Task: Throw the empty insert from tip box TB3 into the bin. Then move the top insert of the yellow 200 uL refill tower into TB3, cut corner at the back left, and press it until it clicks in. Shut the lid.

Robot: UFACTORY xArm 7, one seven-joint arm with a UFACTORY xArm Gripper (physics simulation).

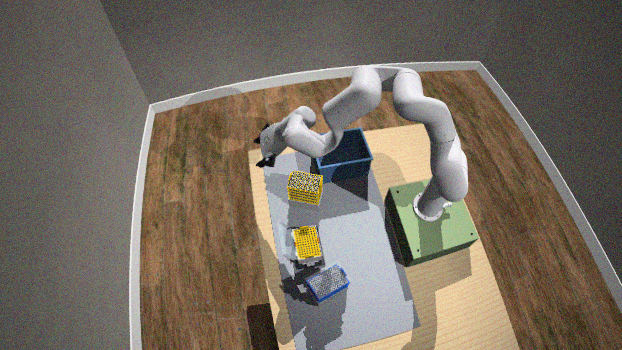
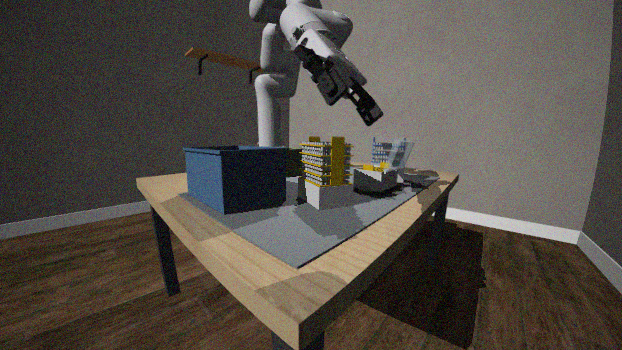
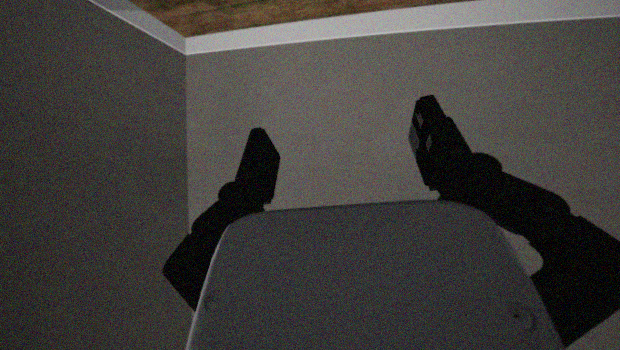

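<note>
The yellow refill tower (image 1: 305,188) (image 2: 342,162) is a stack of yellow inserts with pale tips on a white base, near the bin. A pale tip box (image 1: 309,262) (image 2: 372,184) stands apart from it, with a yellow insert (image 1: 307,242) in its top and its clear lid (image 2: 401,155) standing open; no label is readable. The insert's holes look empty. The blue bin (image 1: 345,172) (image 2: 252,181) stands at the mat's end; its inside is mostly hidden. My gripper (image 1: 260,151) (image 2: 370,118) (image 3: 336,131) is open and empty, high above the table's edge, tilted outward.
A blue refill tower (image 1: 327,284) (image 2: 387,152) stands on the far side of the tip box from the yellow tower. The arm rises from a green pedestal (image 1: 452,227). A grey mat (image 1: 355,250) (image 2: 300,245) lies on the wooden table. A wall shelf (image 2: 222,58) is behind.
</note>
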